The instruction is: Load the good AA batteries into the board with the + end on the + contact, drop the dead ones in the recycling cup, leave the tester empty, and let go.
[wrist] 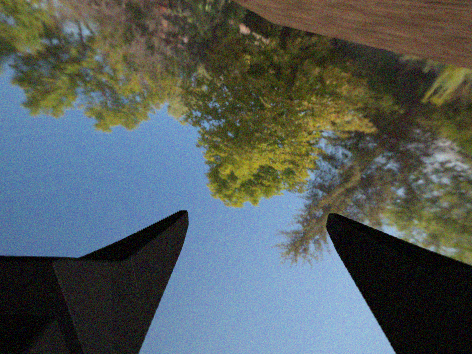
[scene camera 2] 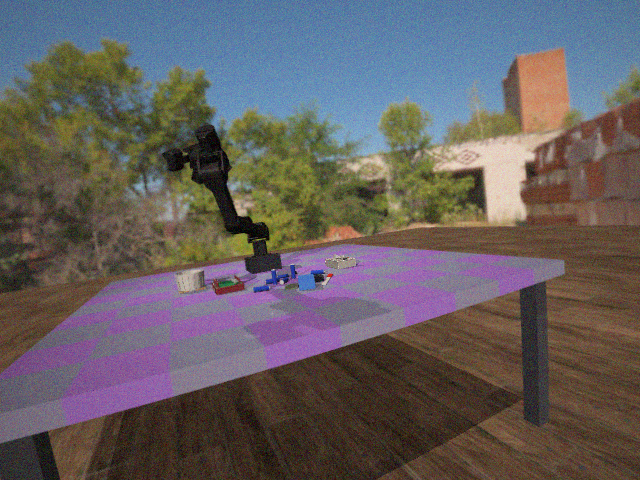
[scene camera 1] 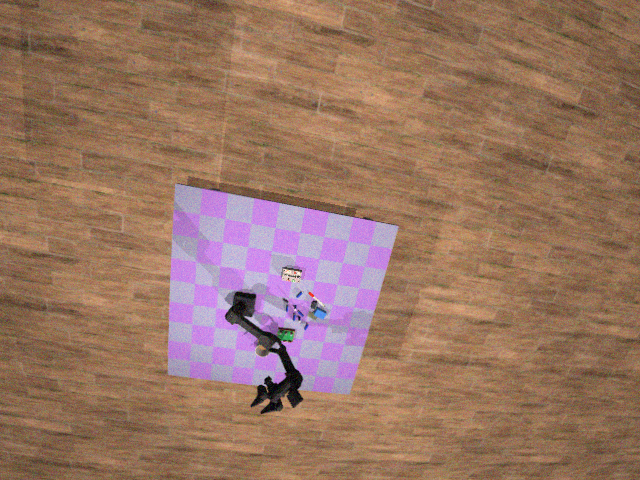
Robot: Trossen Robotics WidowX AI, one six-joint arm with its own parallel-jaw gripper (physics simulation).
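Places are measured from the arm's base along level axes (x ahead, y left, z up), in centimetres.
Pixels of known places: gripper, fingertip midpoint: (wrist: 257,218) (scene camera 1: 255,410); arm's base at its link origin: (scene camera 2: 261,255) (scene camera 1: 241,306).
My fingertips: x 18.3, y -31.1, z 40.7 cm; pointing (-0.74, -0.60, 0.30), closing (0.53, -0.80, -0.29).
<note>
Ahead of a thing's pixels: the offset from my fingertips to its top centre. Level surfaces: height alone.
My gripper (scene camera 1: 257,408) (wrist: 257,218) is open and empty, raised high beyond the table's near edge in the overhead view. Several blue batteries lie or stand mid-table, among them a lying one @(dx +16.3, dy +39.7, dz -45.2 cm) (scene camera 1: 299,293) (scene camera 2: 317,271), another lying one @(dx +23.4, dy +17.1, dz -45.2 cm) (scene camera 1: 305,326) (scene camera 2: 261,288), and two upright ones @(dx +18.1, dy +23.2, dz -41.6 cm) (scene camera 2: 273,276) @(dx +14.6, dy +31.3, dz -41.6 cm) (scene camera 2: 292,271). Their charge and + ends are too small to read. A green board with red sides @(dx +10.4, dy +9.9, dz -42.8 cm) (scene camera 1: 286,334) (scene camera 2: 228,285) lies beside the batteries. A pale round cup @(dx -3.2, dy +0.0, dz -40.6 cm) (scene camera 1: 262,350) (scene camera 2: 190,280) stands beyond it, partly under the arm in the overhead view. Which object is the tester is unclear.
A blue block @(dx +30.9, dy +28.4, dz -43.6 cm) (scene camera 1: 319,313) (scene camera 2: 306,281) stands beside the batteries, with a thin white piece with a red end @(dx +27.7, dy +37.2, dz -45.8 cm) (scene camera 1: 311,294) (scene camera 2: 327,279) near it. A whitish box @(dx +10.2, dy +52.8, dz -42.3 cm) (scene camera 1: 291,273) (scene camera 2: 340,261) is farther off. The arm's base (scene camera 1: 245,303) (scene camera 2: 263,262) stands on the checkered table @(dz -46.6 cm) (scene camera 1: 186,196) (scene camera 2: 217,341).
</note>
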